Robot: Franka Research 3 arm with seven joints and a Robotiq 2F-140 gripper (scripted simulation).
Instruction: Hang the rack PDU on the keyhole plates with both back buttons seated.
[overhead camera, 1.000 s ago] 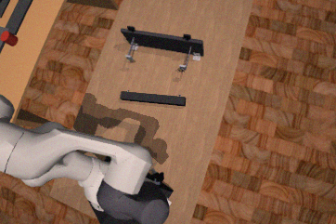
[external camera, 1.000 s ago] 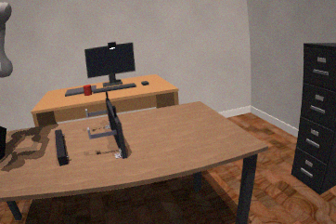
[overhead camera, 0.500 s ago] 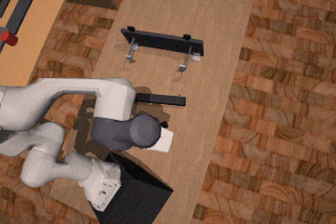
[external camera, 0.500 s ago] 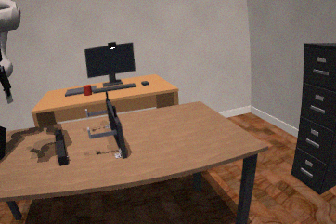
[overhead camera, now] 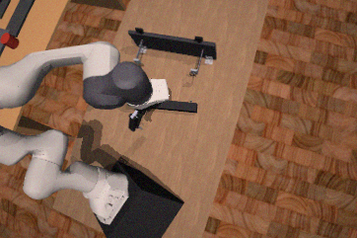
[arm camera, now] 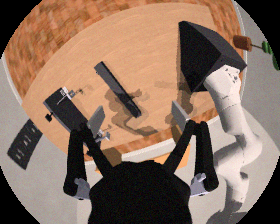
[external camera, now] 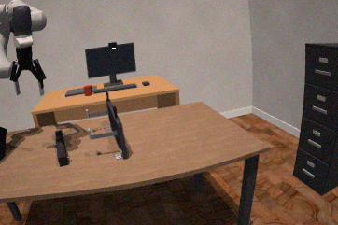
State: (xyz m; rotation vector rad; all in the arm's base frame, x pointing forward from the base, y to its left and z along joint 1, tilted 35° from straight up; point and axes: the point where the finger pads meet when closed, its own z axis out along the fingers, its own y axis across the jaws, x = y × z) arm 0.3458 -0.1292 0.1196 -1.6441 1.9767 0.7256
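My gripper is now 9 cm short of the rack PDU, 8 cm to the right of it and 31 cm above it. From my hand the other things lie so: mounting panel (38 cm ahead, 14 cm to the left, 25 cm below).
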